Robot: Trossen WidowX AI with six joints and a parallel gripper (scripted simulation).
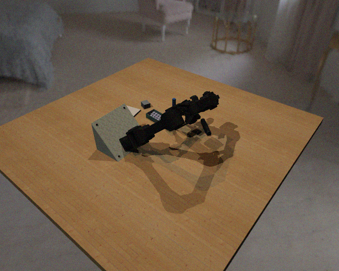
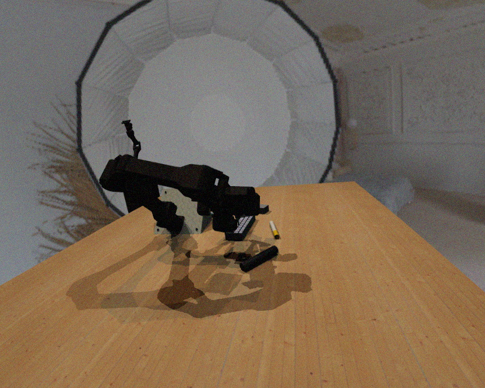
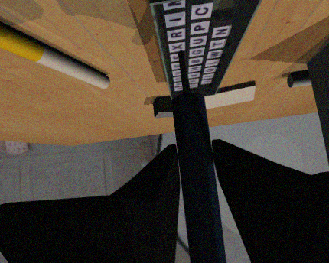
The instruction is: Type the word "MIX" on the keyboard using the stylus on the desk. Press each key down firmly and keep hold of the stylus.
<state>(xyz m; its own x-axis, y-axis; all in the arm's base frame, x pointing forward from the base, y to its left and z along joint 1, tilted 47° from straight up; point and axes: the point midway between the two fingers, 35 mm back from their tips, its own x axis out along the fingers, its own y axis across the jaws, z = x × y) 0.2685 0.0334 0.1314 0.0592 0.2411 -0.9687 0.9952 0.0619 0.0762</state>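
Now: gripper tip 11 cm short of the yellow marker, 4 cm to the right of it and 10 cm above it. From my gripper tip the other things lie so: blue stylus: 2 cm below; then pale flat pad: 8 cm behind, 27 cm to the left, 10 cm below; then grey cube: 3 cm ahead, 25 cm to the left, 9 cm below.
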